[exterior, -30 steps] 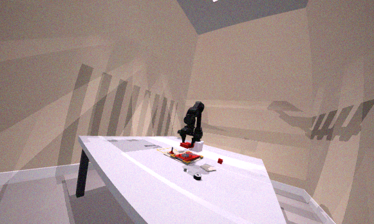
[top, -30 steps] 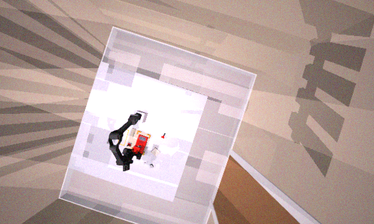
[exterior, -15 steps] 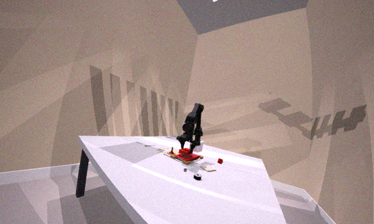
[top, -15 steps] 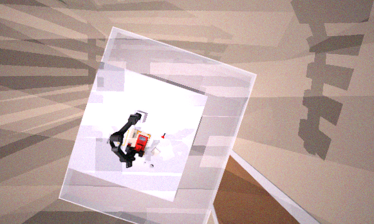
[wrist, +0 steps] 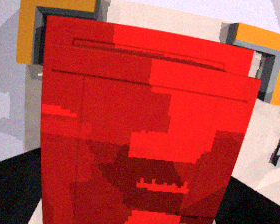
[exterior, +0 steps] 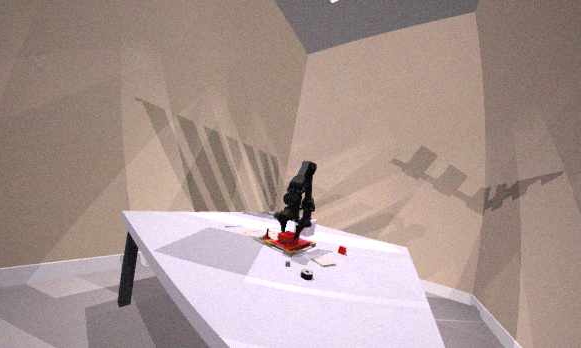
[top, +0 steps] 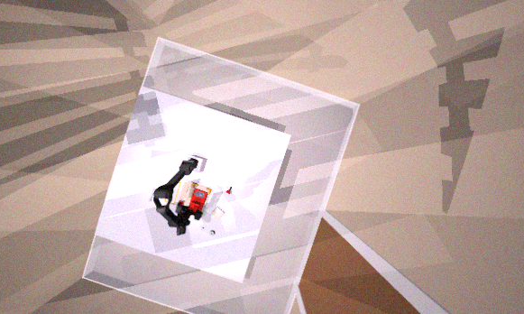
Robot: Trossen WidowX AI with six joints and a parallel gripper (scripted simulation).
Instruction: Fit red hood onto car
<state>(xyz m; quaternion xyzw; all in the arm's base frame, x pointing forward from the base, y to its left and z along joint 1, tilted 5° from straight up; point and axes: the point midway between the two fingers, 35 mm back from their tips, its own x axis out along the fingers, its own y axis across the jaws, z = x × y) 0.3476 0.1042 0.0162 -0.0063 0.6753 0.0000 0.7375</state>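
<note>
Right now the engine block is 3 cm below my gripper tip. The rest, counted from my gripper tip: jig (5 cm behind, 4 cm below, 3 cm to the right); then flat pale plate (19 cm to the left, 5 cm below, 1 cm behind); then red hood (1 cm above).
</note>
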